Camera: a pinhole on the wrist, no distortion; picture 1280 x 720 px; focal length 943.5 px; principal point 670.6 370.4 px. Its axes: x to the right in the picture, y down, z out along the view. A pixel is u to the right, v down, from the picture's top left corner.
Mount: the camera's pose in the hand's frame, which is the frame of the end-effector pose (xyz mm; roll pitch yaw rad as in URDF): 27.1 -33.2 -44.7 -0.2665 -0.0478 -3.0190
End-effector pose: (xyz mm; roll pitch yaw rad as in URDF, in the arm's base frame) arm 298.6 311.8 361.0 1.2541 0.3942 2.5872
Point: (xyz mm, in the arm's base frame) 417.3 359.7 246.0
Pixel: outside the picture
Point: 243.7 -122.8 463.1
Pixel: behind the camera
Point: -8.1 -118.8 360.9
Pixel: behind the camera
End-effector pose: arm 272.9 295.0 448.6 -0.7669 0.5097 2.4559
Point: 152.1 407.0 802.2
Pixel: outside the picture
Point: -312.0 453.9 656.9
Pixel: 158 359
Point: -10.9 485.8 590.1
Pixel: 171 630
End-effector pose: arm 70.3 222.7 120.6 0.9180 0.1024 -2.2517
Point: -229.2 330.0 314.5
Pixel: 576 99
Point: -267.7 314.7 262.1
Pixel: 493 236
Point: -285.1 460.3 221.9
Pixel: 746 409
